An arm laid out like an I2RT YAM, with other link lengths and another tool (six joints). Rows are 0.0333 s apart.
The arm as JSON. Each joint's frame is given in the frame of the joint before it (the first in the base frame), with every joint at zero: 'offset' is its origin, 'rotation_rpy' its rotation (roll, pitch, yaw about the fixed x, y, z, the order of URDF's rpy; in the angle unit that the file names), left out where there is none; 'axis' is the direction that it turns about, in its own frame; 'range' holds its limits. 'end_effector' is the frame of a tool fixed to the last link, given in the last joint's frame.
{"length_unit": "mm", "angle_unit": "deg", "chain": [
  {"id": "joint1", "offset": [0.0, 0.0, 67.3], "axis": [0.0, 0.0, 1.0], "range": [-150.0, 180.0]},
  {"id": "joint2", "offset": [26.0, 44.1, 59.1], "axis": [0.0, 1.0, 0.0], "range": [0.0, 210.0]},
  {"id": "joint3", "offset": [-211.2, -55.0, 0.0], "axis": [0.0, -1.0, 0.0], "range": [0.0, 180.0]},
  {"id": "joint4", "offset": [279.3, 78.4, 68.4], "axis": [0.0, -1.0, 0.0], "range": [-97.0, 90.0]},
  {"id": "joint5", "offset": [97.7, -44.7, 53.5], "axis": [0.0, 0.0, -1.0], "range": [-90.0, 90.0]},
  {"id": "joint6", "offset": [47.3, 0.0, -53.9], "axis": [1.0, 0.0, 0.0], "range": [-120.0, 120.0]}
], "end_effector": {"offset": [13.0, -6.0, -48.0], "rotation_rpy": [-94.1, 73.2, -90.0]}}
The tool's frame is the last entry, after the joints.
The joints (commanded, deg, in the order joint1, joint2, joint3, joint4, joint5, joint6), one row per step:
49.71, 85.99, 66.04, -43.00, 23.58, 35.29
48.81, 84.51, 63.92, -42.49, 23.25, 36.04
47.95, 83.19, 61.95, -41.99, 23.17, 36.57
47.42, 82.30, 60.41, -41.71, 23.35, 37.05
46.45, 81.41, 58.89, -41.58, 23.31, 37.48
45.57, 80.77, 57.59, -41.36, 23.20, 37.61
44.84, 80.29, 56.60, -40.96, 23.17, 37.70
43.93, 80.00, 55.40, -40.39, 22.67, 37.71
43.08, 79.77, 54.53, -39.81, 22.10, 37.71
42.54, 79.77, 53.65, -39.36, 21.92, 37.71
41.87, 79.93, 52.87, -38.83, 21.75, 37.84
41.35, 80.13, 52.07, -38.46, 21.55, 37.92
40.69, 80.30, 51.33, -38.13, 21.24, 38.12
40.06, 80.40, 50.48, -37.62, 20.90, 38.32
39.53, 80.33, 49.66, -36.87, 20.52, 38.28
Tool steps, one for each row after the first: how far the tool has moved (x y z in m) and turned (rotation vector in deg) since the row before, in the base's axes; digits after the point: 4 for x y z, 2 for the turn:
-0.0003, -0.0070, -0.0038, 0.52, 0.35, -1.36
-0.0001, -0.0067, -0.0039, 0.24, 0.18, -1.26
-0.0008, -0.0051, -0.0039, -0.11, 0.15, -1.00
0.0005, -0.0067, -0.0039, -0.10, 0.38, -1.31
0.0007, -0.0058, -0.0039, -0.17, 0.38, -0.94
0.0012, -0.0042, -0.0029, -0.01, 0.10, -0.79
0.0012, -0.0048, -0.0049, 0.09, 0.56, -0.71
0.0017, -0.0037, -0.0033, 0.33, 0.40, -0.61
0.0004, -0.0032, -0.0045, -0.17, 0.43, -0.46
0.0012, -0.0033, -0.0047, -0.09, 0.41, -0.71
0.0001, -0.0032, -0.0050, -0.24, 0.59, -0.51
0.0005, -0.0034, -0.0046, -0.06, 0.62, -0.71
0.0003, -0.0032, -0.0047, 0.06, 0.53, -0.67
0.0006, -0.0025, -0.0036, 0.25, 0.23, -0.35

